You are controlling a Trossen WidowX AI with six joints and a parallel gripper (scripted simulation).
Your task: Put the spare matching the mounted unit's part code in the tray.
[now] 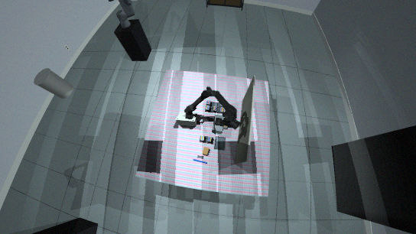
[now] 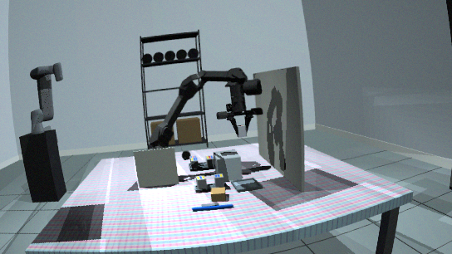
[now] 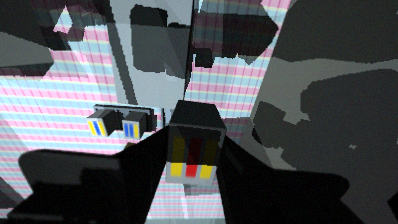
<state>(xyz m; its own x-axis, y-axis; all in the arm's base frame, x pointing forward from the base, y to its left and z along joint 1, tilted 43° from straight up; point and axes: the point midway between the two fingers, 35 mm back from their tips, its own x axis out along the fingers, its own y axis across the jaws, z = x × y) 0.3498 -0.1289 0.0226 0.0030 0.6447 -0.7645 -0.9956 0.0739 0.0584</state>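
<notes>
Now: gripper tip 190 mm above the tray, 120 mm to the left of it and 30 mm past it. Also, from my gripper tip: tall grey panel 170 mm ahead, 40 mm to the left, 40 mm above; then grey spare 20 mm above; then grey mounted unit 140 mm below, 70 mm to the left, 60 mm behind.
</notes>
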